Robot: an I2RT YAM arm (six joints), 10 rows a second.
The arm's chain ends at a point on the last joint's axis. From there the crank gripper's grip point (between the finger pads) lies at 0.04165 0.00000 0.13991 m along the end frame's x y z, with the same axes.
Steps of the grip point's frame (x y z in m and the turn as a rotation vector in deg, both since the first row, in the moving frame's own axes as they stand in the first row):
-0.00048, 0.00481, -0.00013, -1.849, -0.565, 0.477
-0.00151, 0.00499, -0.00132, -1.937, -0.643, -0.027
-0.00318, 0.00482, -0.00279, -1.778, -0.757, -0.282
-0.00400, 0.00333, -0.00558, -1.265, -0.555, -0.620
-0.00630, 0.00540, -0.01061, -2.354, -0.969, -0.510
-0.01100, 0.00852, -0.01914, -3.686, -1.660, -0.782
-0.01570, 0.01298, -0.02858, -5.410, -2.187, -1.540
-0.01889, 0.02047, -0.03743, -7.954, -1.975, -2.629
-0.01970, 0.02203, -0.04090, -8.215, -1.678, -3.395
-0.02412, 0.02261, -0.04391, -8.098, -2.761, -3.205
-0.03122, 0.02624, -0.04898, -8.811, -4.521, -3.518
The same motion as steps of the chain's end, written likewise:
0.00092, -0.00005, -0.00046, -1.849, -0.565, 0.477
0.00006, 0.00027, -0.00170, -1.937, -0.643, -0.027
-0.00134, 0.00067, -0.00326, -1.778, -0.757, -0.282
-0.00266, 0.00068, -0.00595, -1.265, -0.555, -0.620
-0.00395, 0.00000, -0.01118, -2.354, -0.969, -0.510
-0.00699, 0.00003, -0.02002, -3.686, -1.660, -0.782
-0.01050, 0.00076, -0.02949, -5.410, -2.187, -1.540
-0.01446, 0.00281, -0.03756, -7.954, -1.975, -2.629
-0.01612, 0.00430, -0.04080, -8.215, -1.678, -3.395
-0.01785, 0.00491, -0.04452, -8.098, -2.761, -3.205
-0.02069, 0.00680, -0.05036, -8.811, -4.521, -3.518

